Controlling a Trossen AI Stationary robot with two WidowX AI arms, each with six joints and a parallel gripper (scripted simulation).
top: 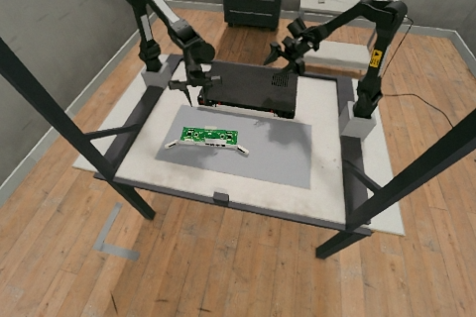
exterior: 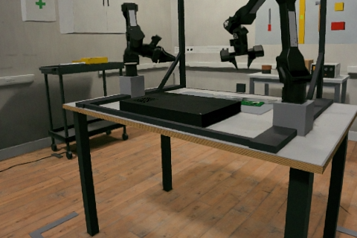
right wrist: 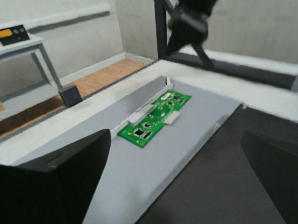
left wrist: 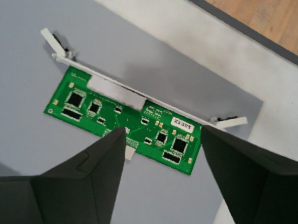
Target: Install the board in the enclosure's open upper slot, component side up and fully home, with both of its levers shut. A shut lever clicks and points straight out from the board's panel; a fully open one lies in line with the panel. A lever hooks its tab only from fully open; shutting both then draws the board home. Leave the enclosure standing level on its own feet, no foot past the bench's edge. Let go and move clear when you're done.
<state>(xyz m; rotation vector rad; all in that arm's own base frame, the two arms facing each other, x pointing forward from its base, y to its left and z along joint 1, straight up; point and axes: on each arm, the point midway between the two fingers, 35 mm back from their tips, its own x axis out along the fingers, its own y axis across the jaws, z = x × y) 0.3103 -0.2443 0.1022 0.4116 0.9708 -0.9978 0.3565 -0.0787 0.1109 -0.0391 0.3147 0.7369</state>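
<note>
Now: left hand 18 cm above the green board, 7 cm past it and 5 cm to the left of it. Also, from my left hand: dark frame rail (47 cm ahead, 19 cm below, 10 cm to the right); then black enclosure (26 cm ahead, 16 cm below, 12 cm to the right); then grey mat (20 cm below, 16 cm to the right, 1 cm behind).
</note>
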